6 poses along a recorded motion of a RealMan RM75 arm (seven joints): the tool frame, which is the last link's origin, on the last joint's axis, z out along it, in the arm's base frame.
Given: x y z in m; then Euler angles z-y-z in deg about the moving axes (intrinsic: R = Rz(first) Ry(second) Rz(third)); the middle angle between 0 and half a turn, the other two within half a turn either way.
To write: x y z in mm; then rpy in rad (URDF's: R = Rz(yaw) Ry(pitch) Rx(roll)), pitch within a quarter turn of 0, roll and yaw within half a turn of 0. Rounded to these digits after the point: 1 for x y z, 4 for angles.
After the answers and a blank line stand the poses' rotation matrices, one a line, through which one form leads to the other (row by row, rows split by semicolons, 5 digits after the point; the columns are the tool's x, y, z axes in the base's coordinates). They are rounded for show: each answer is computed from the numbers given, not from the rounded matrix.
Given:
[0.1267 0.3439 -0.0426 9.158 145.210 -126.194]
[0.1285 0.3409 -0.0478 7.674 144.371 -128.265]
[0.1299 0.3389 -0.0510 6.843 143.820 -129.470]
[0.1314 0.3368 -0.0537 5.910 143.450 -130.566]
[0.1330 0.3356 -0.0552 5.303 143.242 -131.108]
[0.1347 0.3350 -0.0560 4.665 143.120 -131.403]
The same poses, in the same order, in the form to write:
[126.7 343.9 -42.6 -2.6306 -0.3437 -0.8699]
[128.5 340.9 -47.8 -2.6290 -0.3691 -0.8668]
[129.9 338.9 -51.0 -2.6276 -0.3847 -0.8647]
[131.4 336.8 -53.7 -2.6287 -0.3977 -0.8652]
[133.0 335.6 -55.2 -2.6290 -0.4044 -0.8681]
[134.7 335.0 -56.0 -2.6290 -0.4081 -0.8751]

0.60723 -0.56033 0.56330; -0.71955 -0.68848 0.09081; 0.33693 -0.46046 -0.82125
0.60371 -0.54976 0.57732; -0.71090 -0.69897 0.07779; 0.36076 -0.45738 -0.81281
0.60142 -0.54292 0.58612; -0.70532 -0.70539 0.07034; 0.37525 -0.45571 -0.80717
0.59787 -0.54006 0.59236; -0.70183 -0.70970 0.06132; 0.38728 -0.45239 -0.80334
0.59414 -0.54031 0.59588; -0.70156 -0.71046 0.05531; 0.39346 -0.45090 -0.80117
0.58826 -0.54421 0.59815; -0.70457 -0.70796 0.04881; 0.39690 -0.45015 -0.79989

